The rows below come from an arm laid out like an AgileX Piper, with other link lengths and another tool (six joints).
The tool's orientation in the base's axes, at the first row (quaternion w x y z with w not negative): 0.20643, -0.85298, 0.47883, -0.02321
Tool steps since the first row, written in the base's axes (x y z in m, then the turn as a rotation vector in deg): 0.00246, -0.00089, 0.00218, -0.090, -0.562, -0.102; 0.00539, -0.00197, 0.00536, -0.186, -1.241, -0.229; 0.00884, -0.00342, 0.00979, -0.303, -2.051, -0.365; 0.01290, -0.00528, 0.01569, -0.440, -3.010, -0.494; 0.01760, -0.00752, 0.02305, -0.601, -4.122, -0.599
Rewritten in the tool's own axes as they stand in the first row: 0.00172, -0.00240, -0.00170, 0.432, 0.367, -0.114; 0.00369, -0.00546, -0.00427, 0.961, 0.802, -0.244; 0.00606, -0.00924, -0.00798, 1.589, 1.317, -0.415; 0.00885, -0.01388, -0.01302, 2.328, 1.913, -0.646; 0.01208, -0.01941, -0.01937, 3.177, 2.590, -0.955
